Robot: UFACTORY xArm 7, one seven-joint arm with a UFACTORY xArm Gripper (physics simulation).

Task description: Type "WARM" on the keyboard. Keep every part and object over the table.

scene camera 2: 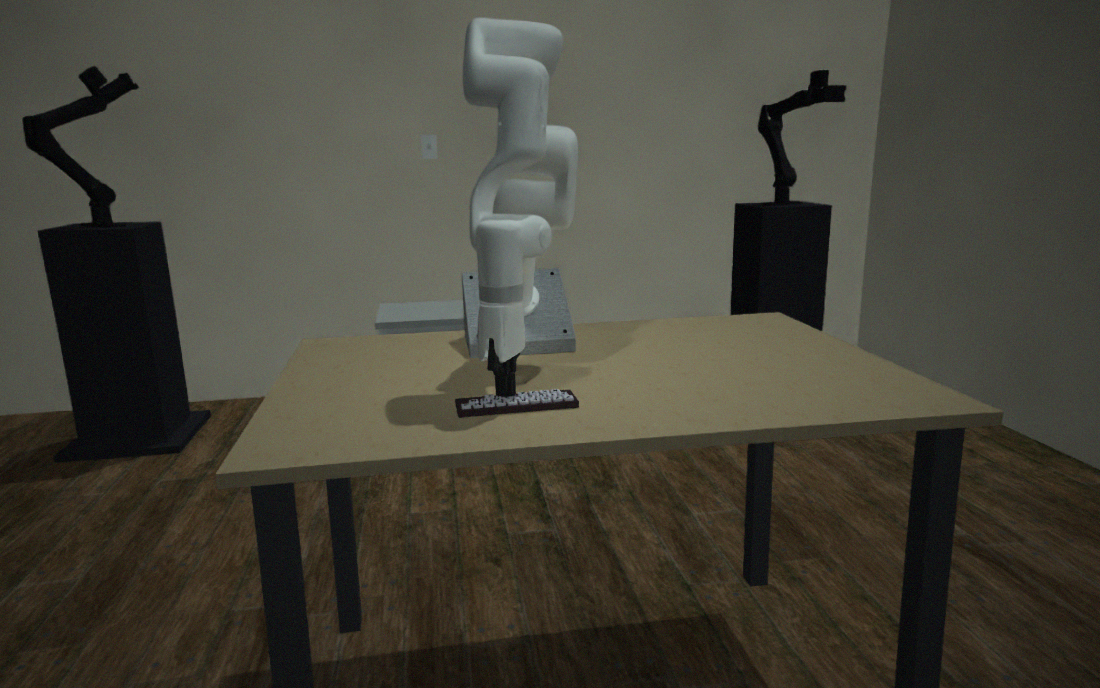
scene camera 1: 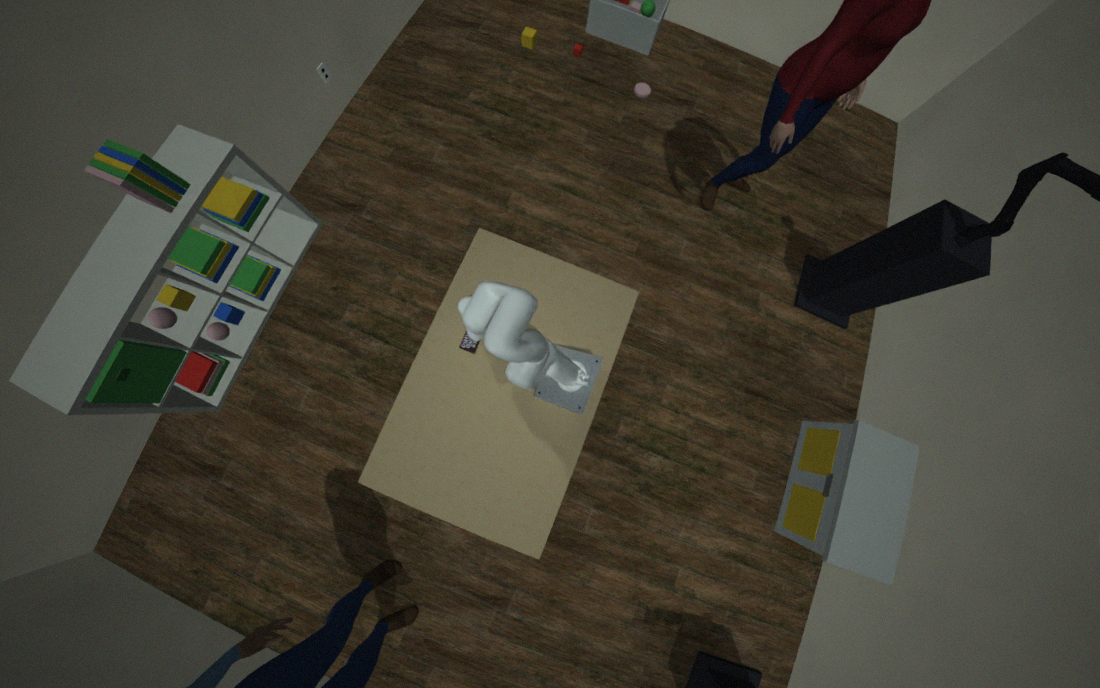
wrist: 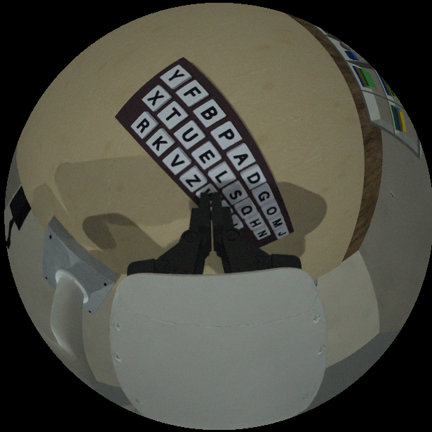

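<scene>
The keyboard is a dark maroon board with white letter keys, lying on the table. My gripper is shut with nothing between the fingers and points down at the keyboard. In the wrist view its tips cover most of the W key, beside the Z key. The A key, the R key and the M key show. Whether the tips touch the W key is unclear. The fingers hide keys beyond W.
The arm's grey base plate is at the table's far side in scene camera 2. A shelf unit stands beyond the table edge near the keyboard. Two people and black pedestals stand around the table.
</scene>
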